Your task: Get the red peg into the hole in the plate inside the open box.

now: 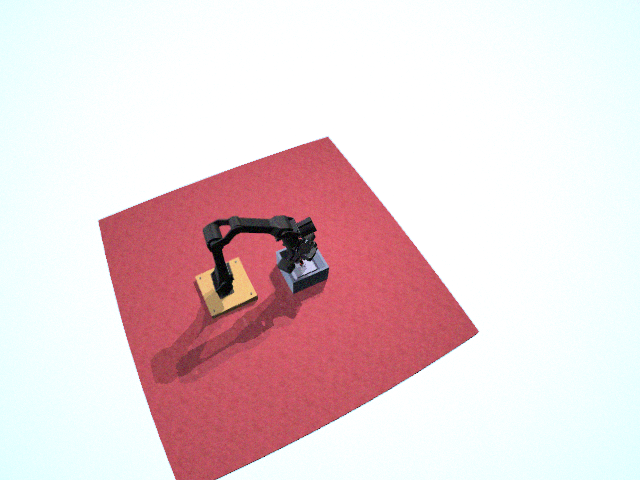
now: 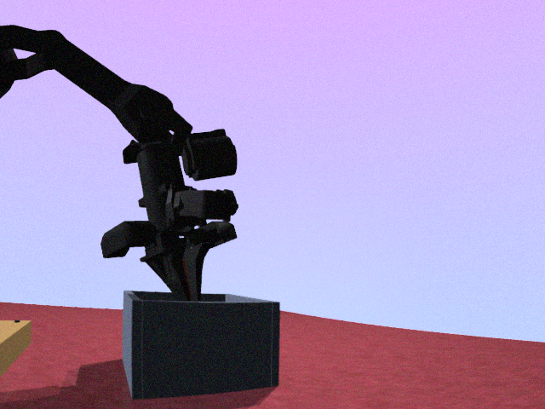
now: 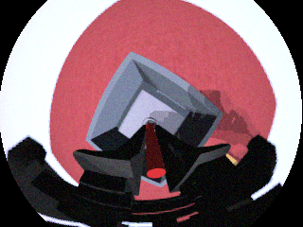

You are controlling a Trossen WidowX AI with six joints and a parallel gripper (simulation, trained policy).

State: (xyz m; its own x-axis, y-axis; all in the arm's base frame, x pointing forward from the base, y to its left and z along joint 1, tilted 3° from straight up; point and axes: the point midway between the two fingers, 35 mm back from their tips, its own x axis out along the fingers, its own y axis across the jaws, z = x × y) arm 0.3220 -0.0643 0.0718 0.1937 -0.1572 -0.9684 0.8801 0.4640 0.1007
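The red peg is 1 cm behind my gripper tip, 1 cm to the left of it and 1 cm above it. Also, from my gripper tip: grey box (1 cm to the left, 6 cm below); then pale plate (1 cm to the left, 4 cm below).
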